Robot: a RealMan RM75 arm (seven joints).
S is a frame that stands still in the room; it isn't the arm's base.
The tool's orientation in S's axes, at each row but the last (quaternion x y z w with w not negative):
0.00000, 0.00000, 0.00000, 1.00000
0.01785, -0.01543, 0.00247, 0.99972
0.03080, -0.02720, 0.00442, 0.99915
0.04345, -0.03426, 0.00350, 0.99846
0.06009, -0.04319, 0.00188, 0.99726
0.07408, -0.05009, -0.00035, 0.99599
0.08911, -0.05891, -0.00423, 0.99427
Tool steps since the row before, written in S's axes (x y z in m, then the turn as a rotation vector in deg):
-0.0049, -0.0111, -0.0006, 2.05, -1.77, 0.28
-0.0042, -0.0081, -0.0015, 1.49, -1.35, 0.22
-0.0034, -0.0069, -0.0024, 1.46, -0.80, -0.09
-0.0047, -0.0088, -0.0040, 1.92, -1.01, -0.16
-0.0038, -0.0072, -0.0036, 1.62, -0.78, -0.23
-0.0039, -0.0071, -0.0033, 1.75, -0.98, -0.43
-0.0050, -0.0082, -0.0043, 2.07, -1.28, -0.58
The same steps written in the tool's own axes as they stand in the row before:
-0.0049, -0.0111, -0.0006, 2.05, -1.77, 0.28
-0.0043, -0.0081, -0.0011, 1.49, -1.35, 0.22
-0.0036, -0.0070, -0.0018, 1.45, -0.82, -0.12
-0.0050, -0.0091, -0.0029, 1.90, -1.04, -0.20
-0.0041, -0.0075, -0.0024, 1.60, -0.82, -0.27
-0.0042, -0.0075, -0.0018, 1.71, -1.04, -0.45
-0.0053, -0.0088, -0.0022, 2.01, -1.37, -0.58

